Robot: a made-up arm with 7 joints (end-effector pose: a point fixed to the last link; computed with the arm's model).
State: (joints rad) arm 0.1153 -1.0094 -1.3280 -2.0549 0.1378 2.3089 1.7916
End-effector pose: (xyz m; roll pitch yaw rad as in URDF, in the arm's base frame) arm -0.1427 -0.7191 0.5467 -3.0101 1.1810 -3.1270
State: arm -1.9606 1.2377 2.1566 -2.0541 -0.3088 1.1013 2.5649
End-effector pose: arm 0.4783 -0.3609 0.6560 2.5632 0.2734 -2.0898
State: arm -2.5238 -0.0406 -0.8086 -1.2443 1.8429 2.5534 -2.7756
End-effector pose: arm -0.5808 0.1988 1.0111 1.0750 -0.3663 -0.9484
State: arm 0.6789 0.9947 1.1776 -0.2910 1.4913 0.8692 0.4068
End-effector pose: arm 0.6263 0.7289 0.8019 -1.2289 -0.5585 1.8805
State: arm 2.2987 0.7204 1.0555 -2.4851 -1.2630 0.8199 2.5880
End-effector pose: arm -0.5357 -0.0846 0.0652 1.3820 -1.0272 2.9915
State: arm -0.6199 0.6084 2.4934 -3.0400 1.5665 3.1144 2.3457
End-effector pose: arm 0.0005 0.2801 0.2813 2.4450 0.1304 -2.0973
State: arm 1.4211 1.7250 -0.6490 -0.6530 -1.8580 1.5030 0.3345
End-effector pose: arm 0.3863 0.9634 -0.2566 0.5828 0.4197 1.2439
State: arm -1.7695 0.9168 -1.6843 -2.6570 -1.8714 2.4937 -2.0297
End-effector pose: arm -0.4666 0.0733 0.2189 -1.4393 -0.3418 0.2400
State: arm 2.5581 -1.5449 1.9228 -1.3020 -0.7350 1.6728 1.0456
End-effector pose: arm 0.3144 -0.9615 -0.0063 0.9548 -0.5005 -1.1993
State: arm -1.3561 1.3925 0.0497 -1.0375 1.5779 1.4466 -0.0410
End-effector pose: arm 0.2523 -0.9770 -0.1971 -1.3588 0.7987 -1.1178
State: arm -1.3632 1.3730 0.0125 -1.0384 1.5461 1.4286 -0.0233
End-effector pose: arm 0.2271 -0.9900 -0.1789 -1.4236 0.8071 -1.1405
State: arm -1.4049 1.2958 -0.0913 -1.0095 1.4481 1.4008 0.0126
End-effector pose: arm 0.1351 -1.0429 -0.0837 -1.6577 0.7703 -1.2820
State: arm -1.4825 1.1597 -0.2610 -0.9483 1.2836 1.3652 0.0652
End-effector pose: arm -0.0292 -1.0951 0.1076 -2.0408 0.6664 -1.5486
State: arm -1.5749 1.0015 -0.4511 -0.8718 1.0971 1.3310 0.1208
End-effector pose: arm -0.2118 -1.0802 0.3494 -2.4208 0.4953 -1.8544
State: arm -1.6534 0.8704 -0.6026 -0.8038 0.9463 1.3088 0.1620
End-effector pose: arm -0.3414 -1.0065 0.5530 -2.6682 0.3126 -2.0943
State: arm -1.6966 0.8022 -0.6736 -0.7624 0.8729 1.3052 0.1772
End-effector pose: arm -0.3950 -0.9487 0.6579 -2.7633 0.1973 -2.2068
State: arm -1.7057 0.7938 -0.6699 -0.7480 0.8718 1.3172 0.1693
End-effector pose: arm -0.3975 -0.9421 0.6741 -2.7554 0.1643 -2.2031
